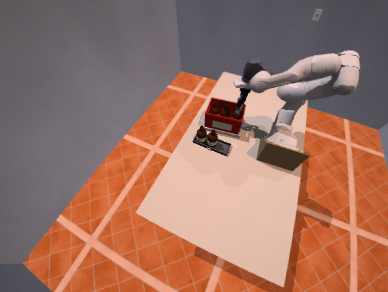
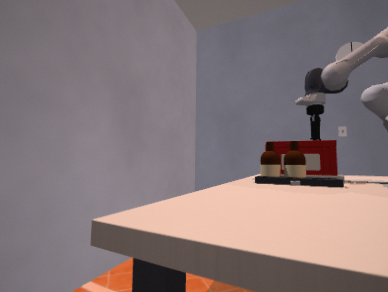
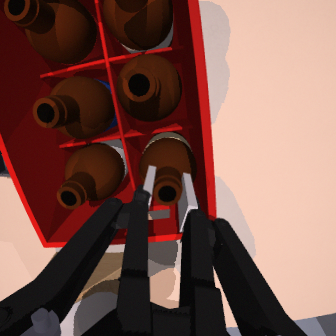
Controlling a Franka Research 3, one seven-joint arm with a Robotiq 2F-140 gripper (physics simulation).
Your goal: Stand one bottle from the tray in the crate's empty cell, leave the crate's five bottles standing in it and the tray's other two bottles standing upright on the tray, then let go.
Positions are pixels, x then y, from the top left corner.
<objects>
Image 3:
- my gripper: 166, 180
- brown bottle: 169, 151
</objects>
